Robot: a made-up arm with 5 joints.
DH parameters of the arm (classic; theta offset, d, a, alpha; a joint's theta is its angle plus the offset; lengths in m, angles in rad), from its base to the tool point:
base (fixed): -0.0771 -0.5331 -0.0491 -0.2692
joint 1: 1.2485 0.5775 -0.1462 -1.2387
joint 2: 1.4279 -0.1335 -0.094 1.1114
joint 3: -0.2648 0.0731 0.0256 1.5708
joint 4: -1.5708 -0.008 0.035 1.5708
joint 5: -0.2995 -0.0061 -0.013 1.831
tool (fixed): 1.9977 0.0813 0 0
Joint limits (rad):
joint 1: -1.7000..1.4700
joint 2: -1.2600..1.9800
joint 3: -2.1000..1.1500
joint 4: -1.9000..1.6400
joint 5: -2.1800..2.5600
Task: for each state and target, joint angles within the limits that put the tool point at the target. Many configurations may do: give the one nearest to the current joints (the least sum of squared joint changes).
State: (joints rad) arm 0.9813 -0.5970 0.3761 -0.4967 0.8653
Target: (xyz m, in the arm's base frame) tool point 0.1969 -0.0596 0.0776
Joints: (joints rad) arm 0.8487 -1.1118 0.9045 -0.9733 1.2619
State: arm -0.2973 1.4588 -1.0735 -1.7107 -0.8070
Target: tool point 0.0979 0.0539 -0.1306
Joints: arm 0.6362 1.9800 -1.5553 -0.9127 -0.8764
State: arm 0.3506 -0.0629 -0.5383 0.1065 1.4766
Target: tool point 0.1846 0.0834 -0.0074
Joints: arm 0.8473 -0.0236 -0.7096 0.2273 1.5661
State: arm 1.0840 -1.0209 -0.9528 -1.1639 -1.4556
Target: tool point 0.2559 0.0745 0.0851
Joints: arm 0.9554 -1.2412 -1.0828 -1.1997 -1.6007
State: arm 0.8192 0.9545 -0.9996 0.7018 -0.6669
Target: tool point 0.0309 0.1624 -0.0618
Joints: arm 1.0902 1.0331 -1.0820 0.6229 -0.8726
